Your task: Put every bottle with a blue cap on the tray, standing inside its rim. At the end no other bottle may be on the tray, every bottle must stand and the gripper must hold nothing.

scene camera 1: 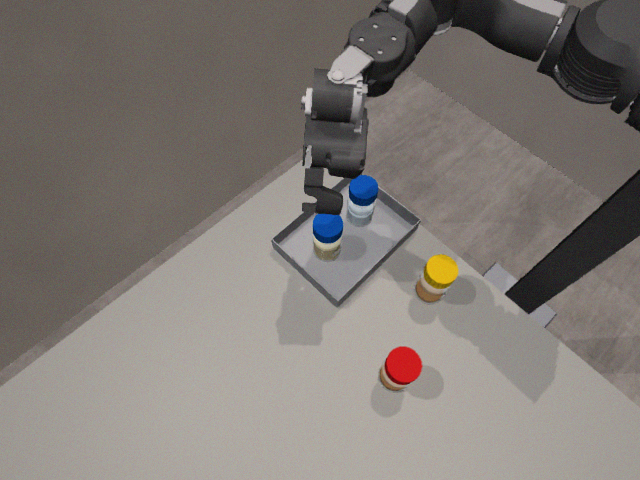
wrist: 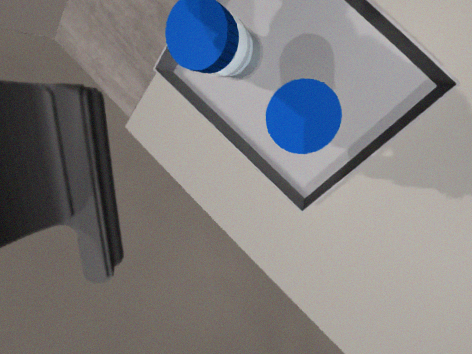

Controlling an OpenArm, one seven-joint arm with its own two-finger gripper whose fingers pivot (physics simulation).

A grey tray shows in scene camera 1 and in the wrist view. A red-capped bottle shows in scene camera 1 (402,366); in the wrist view it is out of frame. One and the same spot on the grey tray: (wrist: 385,80) is (scene camera 1: 341,283).
